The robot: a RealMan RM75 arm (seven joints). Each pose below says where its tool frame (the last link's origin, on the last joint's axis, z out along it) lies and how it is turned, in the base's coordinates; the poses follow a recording.
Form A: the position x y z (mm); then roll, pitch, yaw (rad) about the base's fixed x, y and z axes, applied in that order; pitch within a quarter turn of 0, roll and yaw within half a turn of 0.
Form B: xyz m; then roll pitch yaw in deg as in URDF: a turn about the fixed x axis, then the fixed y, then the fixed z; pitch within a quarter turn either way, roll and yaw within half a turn. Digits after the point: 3 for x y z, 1 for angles.
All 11 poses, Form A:
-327 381 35 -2.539 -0.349 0.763
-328 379 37 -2.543 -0.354 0.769
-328 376 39 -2.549 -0.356 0.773
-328 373 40 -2.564 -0.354 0.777
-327 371 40 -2.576 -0.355 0.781
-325 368 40 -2.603 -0.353 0.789
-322 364 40 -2.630 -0.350 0.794
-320 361 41 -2.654 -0.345 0.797
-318 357 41 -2.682 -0.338 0.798
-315 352 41 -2.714 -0.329 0.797
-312 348 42 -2.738 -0.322 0.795
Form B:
-0.327 0.381 0.035 -145.5 -20.0 43.7
-0.328 0.379 0.037 -145.7 -20.3 44.1
-0.328 0.376 0.039 -146.0 -20.4 44.3
-0.328 0.373 0.040 -146.9 -20.3 44.5
-0.327 0.371 0.040 -147.6 -20.3 44.7
-0.325 0.368 0.040 -149.1 -20.2 45.2
-0.322 0.364 0.040 -150.7 -20.1 45.5
-0.320 0.361 0.041 -152.1 -19.8 45.7
-0.318 0.357 0.041 -153.7 -19.4 45.7
-0.315 0.352 0.041 -155.5 -18.9 45.7
-0.312 0.348 0.042 -156.9 -18.4 45.6

